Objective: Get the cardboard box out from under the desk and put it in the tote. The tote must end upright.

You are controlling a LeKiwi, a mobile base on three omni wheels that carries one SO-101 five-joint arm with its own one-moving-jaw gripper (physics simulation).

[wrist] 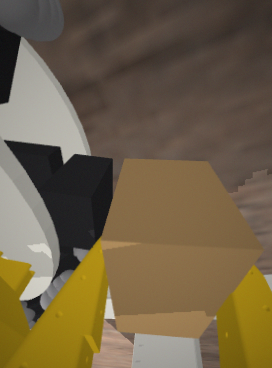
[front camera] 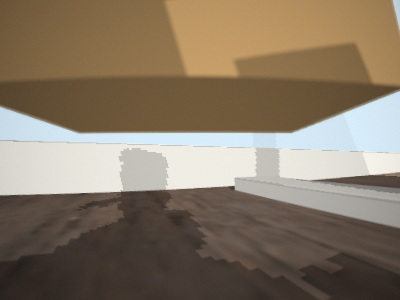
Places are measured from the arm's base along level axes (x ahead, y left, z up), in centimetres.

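Where they show: hand, tool point: (wrist: 121,236).
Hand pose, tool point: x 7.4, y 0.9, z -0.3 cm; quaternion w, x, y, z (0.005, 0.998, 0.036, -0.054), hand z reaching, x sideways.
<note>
After its pixels a point has its place.
The cardboard box (front camera: 185,105) (wrist: 175,205) @[z 0.6, x 9.0, y 3.8 cm] is held up in the air. In the front camera view it fills the top of the picture, its underside shows, and it is clear of the floor. In the wrist view it sits between the two yellow jaws of my gripper (wrist: 177,254), which press on its left and right sides. My gripper is shut on the box. The jaws do not show in the front camera view. The tote and the desk top do not show in either view.
A low grey bar (front camera: 320,196) @[z -7.3, x 27.6, y -12.7 cm] lies on the wooden floor (front camera: 240,225) @[z -8.9, x 23.0, y -2.7 cm] at the right, before a white baseboard (front camera: 210,167) @[z -4.7, x 48.4, y -0.3 cm]. In the wrist view, the robot's white base plate (wrist: 55,100) @[z -5.7, x 2.4, y 5.0 cm], black parts (wrist: 70,210) and grey wheel rollers (wrist: 57,289) are close left of the box.
</note>
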